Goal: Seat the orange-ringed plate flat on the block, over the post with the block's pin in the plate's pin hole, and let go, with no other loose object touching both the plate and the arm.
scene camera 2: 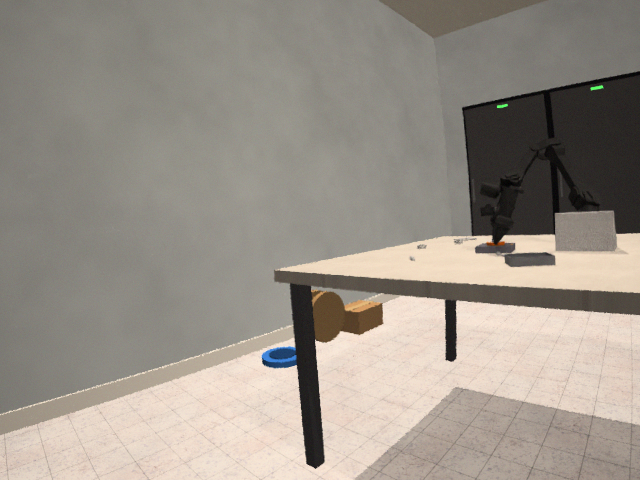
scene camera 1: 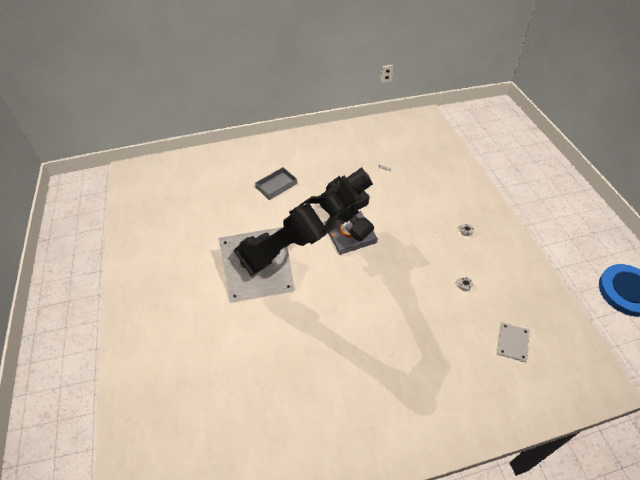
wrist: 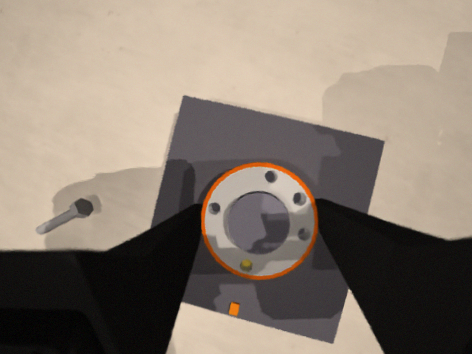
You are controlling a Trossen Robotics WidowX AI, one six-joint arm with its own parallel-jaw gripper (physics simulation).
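Seen in the pictures: gripper, between the fingertips: (scene camera 2: 494,243) (scene camera 1: 352,227) (wrist: 257,208); arm's base, origin of its link: (scene camera 2: 588,223) (scene camera 1: 252,255).
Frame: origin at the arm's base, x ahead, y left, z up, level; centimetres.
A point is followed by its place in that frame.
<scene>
The orange-ringed plate (scene camera 1: 343,231) {x 27.2, y 9.4, z -5.3 cm} (scene camera 2: 490,243) {x 30.3, y 13.7, z -5.5 cm} (wrist: 235,185) {x 30.8, y 12.6, z -5.1 cm} is between the fingers of my gripper (wrist: 257,208) {x 30.2, y 10.9, z -5.8 cm}, which is shut on its rim from both sides. The plate looks level, low at the top of the dark block (scene camera 1: 356,246) {x 30.4, y 4.4, z -7.0 cm} (scene camera 2: 483,249) {x 31.3, y 17.4, z -7.2 cm} (wrist: 225,120) {x 33.9, y 15.0, z -6.2 cm}. In the wrist view, the block's post (wrist: 245,220) {x 29.5, y 11.3, z -4.6 cm} shows in the plate's central hole, and the yellow pin (wrist: 246,265) {x 27.1, y 10.0, z -5.6 cm} shows in the plate hole nearest the orange mark (wrist: 234,309) {x 24.2, y 9.3, z -6.1 cm}. Whether the plate's underside rests fully on the block cannot be told.
A bolt (wrist: 60,220) {x 22.3, y 23.0, z -7.8 cm} lies on the table beside the block, apart from plate and fingers. A dark tray (scene camera 1: 276,183) {x 8.4, y 37.0, z -8.4 cm} (scene camera 2: 529,259) {x 6.9, y 39.9, z -6.8 cm}, a small pale piece (scene camera 1: 384,167) {x 46.6, y 38.6, z -7.6 cm} (scene camera 2: 412,258) {x 45.7, y 40.3, z -7.9 cm}, two small round parts (scene camera 1: 466,229) {x 65.3, y 6.2, z -7.2 cm} (scene camera 1: 465,283) {x 58.4, y -13.3, z -7.1 cm} and a flat grey plate (scene camera 1: 513,341) {x 65.4, y -32.3, z -7.9 cm} lie farther off.
</scene>
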